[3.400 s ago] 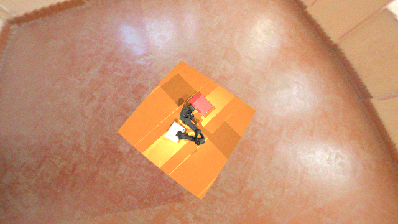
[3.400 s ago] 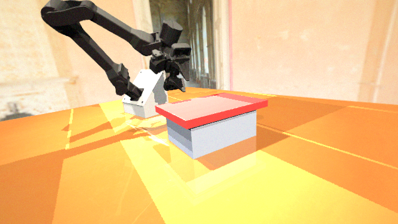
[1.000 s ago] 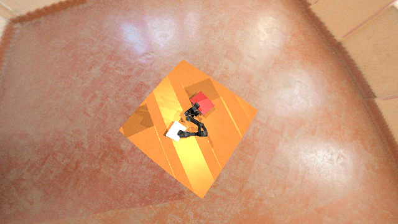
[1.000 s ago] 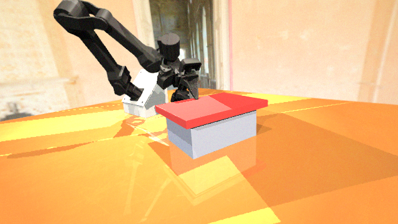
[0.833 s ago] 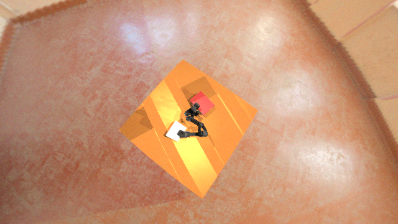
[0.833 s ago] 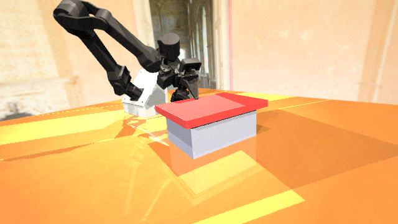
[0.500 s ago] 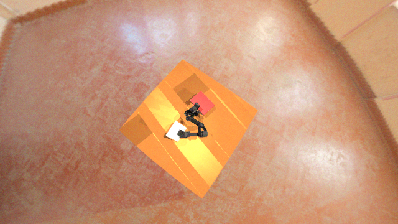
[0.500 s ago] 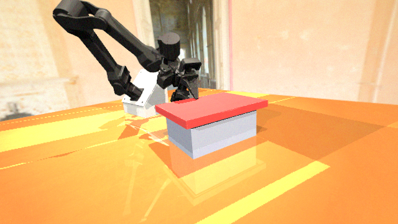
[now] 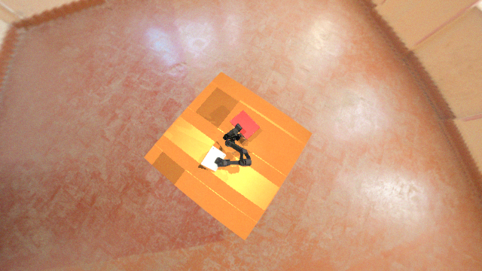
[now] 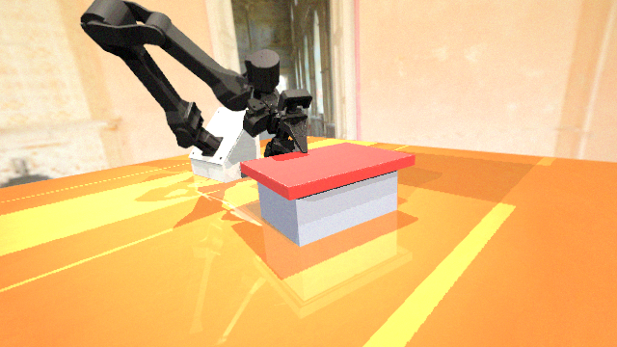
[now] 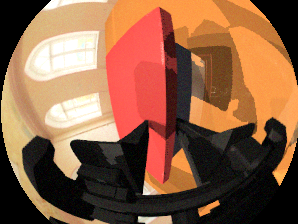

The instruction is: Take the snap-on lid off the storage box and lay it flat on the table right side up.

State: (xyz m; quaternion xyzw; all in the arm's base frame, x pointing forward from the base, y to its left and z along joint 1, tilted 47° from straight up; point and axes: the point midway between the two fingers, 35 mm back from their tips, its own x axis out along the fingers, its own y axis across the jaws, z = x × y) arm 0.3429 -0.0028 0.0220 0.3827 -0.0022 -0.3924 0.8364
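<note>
Now: the red lid 7 cm ahead of my gripper tip and 2 cm to the right of it. Also, from my gripper tip: grey storage box (7 cm ahead, 4 cm below, 2 cm to the right).
</note>
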